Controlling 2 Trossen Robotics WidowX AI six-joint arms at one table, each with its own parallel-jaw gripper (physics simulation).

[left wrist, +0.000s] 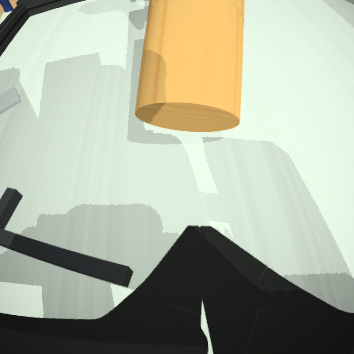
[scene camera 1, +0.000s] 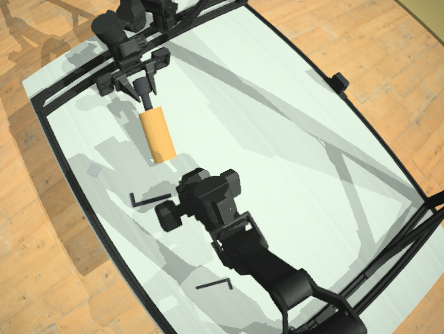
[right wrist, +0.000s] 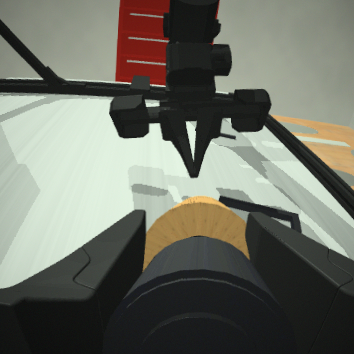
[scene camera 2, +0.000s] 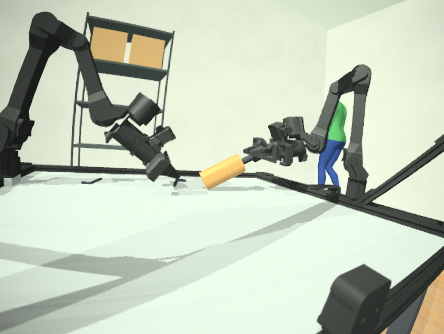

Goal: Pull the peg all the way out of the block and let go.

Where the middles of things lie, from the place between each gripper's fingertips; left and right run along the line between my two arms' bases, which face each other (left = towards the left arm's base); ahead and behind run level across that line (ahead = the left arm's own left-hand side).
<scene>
Right now the wooden block [scene camera 1: 154, 125] is 120 mm to the right of my left hand, 20 mm ahead of it and 20 mm above it. The rest, counted from my left hand: dark peg [right wrist: 199, 287]: 190 mm to the right, 70 mm above, 20 mm ahead.
The wooden block lies 10 mm ahead of my right hand, 60 mm to the left of it and 70 mm below it. Also, from my right hand: dark peg 10 mm to the right, 20 mm below.
</scene>
